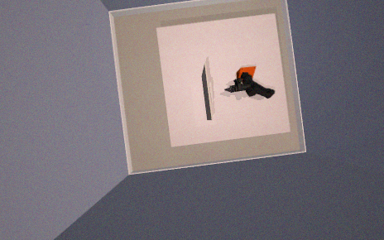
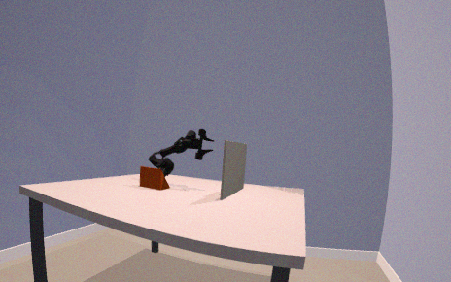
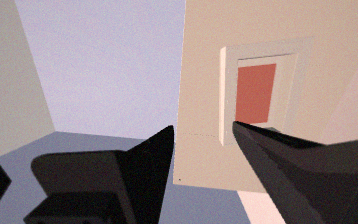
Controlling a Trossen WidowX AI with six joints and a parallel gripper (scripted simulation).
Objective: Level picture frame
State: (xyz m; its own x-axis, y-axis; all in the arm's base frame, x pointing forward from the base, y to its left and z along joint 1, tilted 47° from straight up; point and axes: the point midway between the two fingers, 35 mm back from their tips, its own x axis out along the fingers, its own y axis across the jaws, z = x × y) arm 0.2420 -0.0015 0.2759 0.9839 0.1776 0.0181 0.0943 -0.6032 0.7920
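My gripper tip is 130 mm short of the picture frame, 10 mm to the right of it and 110 mm above it. The rest, counted from my gripper tip: wall panel: 140 mm ahead, 30 mm to the left, 130 mm below.
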